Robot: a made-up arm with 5 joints. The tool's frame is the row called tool.
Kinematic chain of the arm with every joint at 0, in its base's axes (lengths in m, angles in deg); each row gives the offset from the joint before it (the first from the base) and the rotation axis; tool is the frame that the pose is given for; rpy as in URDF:
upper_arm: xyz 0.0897 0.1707 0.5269 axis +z
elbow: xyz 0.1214 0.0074 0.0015 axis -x
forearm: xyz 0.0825 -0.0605 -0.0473 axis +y
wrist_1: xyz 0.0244 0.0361 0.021 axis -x
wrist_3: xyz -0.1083 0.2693 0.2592 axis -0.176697 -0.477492 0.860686
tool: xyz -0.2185 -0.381 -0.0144 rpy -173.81 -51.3 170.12
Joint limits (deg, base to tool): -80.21..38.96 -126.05..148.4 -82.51..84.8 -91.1..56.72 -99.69..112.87
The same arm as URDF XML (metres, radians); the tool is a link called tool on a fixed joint. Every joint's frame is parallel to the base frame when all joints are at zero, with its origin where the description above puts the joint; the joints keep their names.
<robot name="arm">
<joint name="tool_joint" type="fixed"><parent link="link5"/><child link="tool"/><origin xyz="-0.2185 -0.3810 -0.0144" rpy="-3.0336 -0.8954 2.9692"/></joint>
<joint name="wrist_3" type="revolute"><parent link="link4"/><child link="link5"/><origin xyz="-0.1083 0.2693 0.2592" rpy="0.0000 0.0000 0.0000"/><axis xyz="-0.176697 -0.477492 0.860686"/><limit lower="-1.7399" upper="1.9700"/></joint>
<joint name="wrist_1" type="revolute"><parent link="link3"/><child link="link4"/><origin xyz="0.0244 0.0361 0.0210" rpy="0.0000 0.0000 0.0000"/><axis xyz="-1 0 0"/><limit lower="-1.5900" upper="0.9900"/></joint>
<joint name="forearm" type="revolute"><parent link="link2"/><child link="link3"/><origin xyz="0.0825 -0.0605 -0.0473" rpy="0.0000 0.0000 0.0000"/><axis xyz="0 1 0"/><limit lower="-1.4401" upper="1.4800"/></joint>
<joint name="elbow" type="revolute"><parent link="link1"/><child link="link2"/><origin xyz="0.1214 0.0074 0.0015" rpy="0.0000 0.0000 0.0000"/><axis xyz="-1 0 0"/><limit lower="-2.2000" upper="2.5901"/></joint>
<joint name="upper_arm" type="revolute"><parent link="base_link"/><child link="link1"/><origin xyz="0.0897 0.1707 0.5269" rpy="0.0000 0.0000 0.0000"/><axis xyz="0 0 1"/><limit lower="-1.3999" upper="0.6800"/></joint>
<link name="base_link"/>
<link name="link1"/>
<link name="link2"/>
<link name="link3"/>
<link name="link4"/>
<link name="link5"/>
<link name="tool"/>
</robot>

